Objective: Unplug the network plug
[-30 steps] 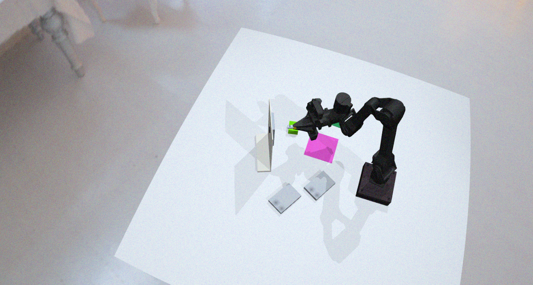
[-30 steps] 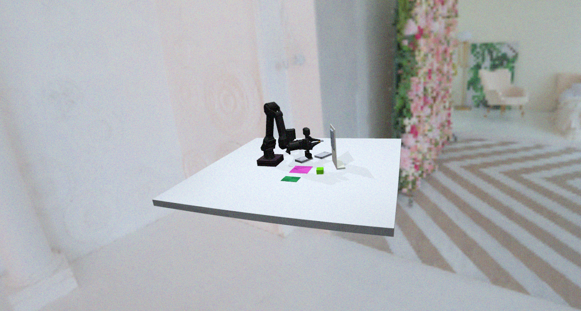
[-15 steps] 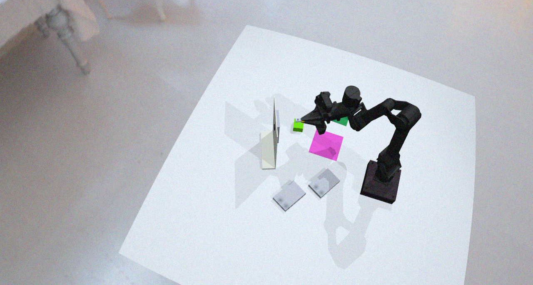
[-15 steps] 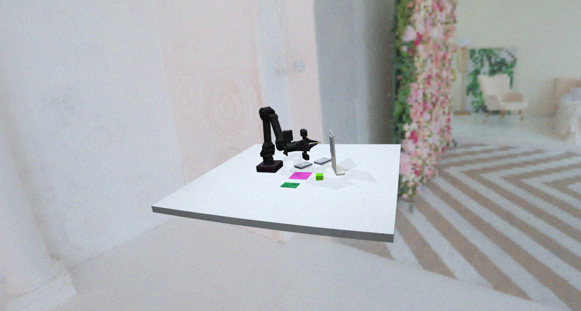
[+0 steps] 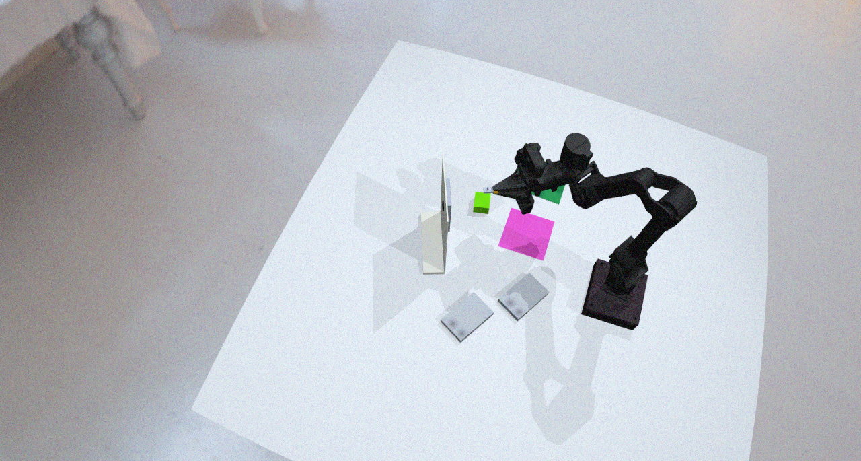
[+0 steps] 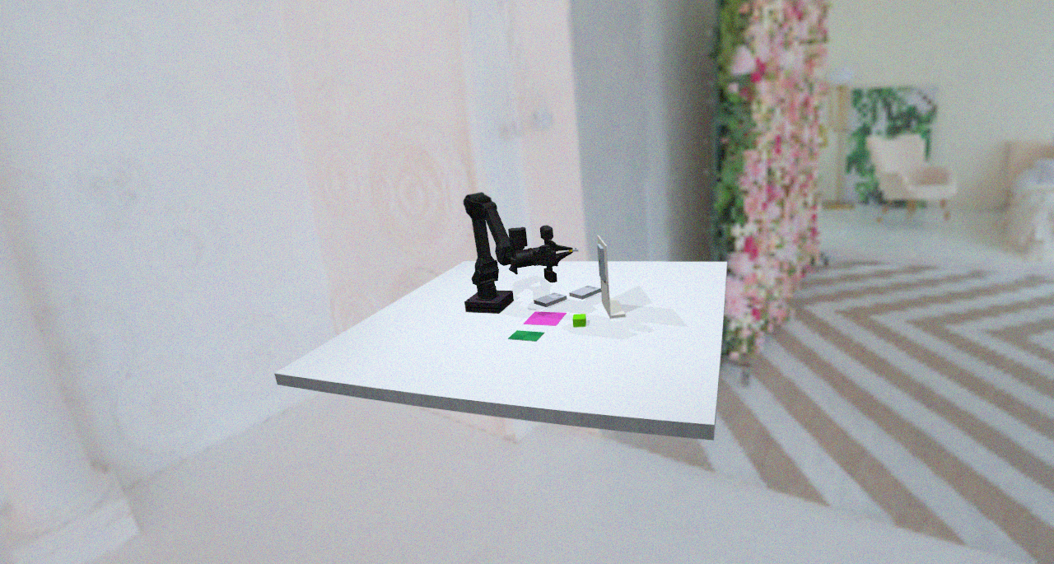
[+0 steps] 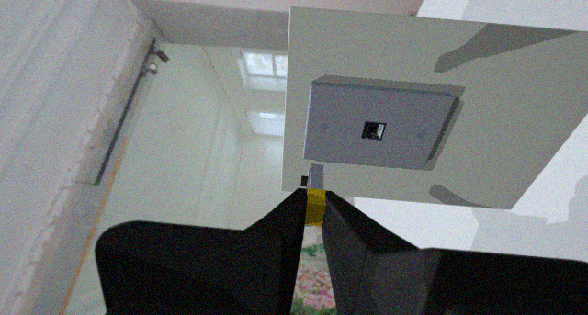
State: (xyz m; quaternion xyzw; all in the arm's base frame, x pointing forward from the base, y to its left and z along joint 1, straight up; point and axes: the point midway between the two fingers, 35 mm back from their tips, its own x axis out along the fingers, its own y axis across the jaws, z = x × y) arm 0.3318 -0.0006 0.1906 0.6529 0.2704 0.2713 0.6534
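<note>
The magenta square lies 230 mm below my gripper tip, 90 mm behind it and 70 mm to the right of it. From my gripper tip the other things lie so: socket panel 120 mm below, 90 mm ahead, 60 mm to the left; bright green cube 220 mm below, 90 mm to the right, 50 mm ahead; network plug right at my gripper tip.
</note>
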